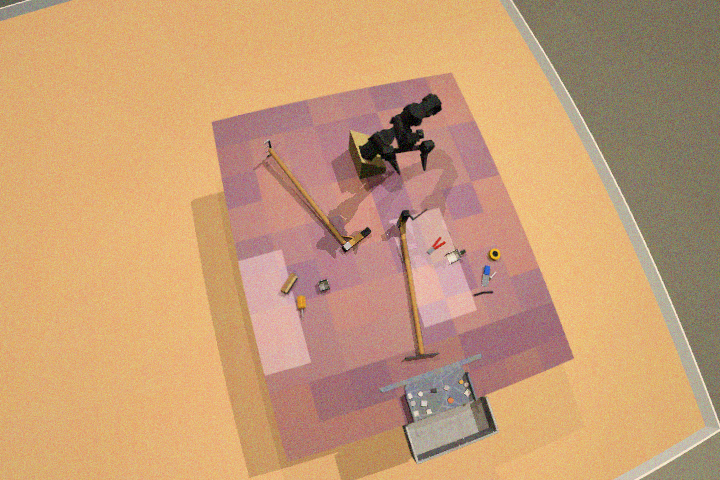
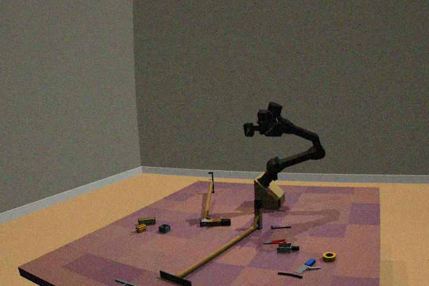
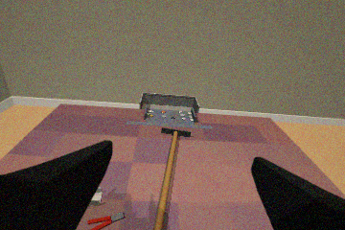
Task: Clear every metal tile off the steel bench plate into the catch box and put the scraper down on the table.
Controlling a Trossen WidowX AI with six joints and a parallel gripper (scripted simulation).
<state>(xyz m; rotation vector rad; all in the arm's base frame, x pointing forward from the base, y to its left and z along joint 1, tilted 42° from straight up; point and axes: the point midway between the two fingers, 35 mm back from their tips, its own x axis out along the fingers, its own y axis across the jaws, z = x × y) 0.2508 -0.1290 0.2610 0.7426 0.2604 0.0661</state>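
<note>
Right now the long scraper is 330 mm ahead of my gripper tip, 10 mm to the right of it and 360 mm below it. Also, from my gripper tip: grey box (240 mm ahead, 370 mm to the right, 420 mm below); yellow tape roll (280 mm ahead, 400 mm to the left, 420 mm below); blue-handled tool (360 mm ahead, 330 mm to the left, 420 mm below).
</note>
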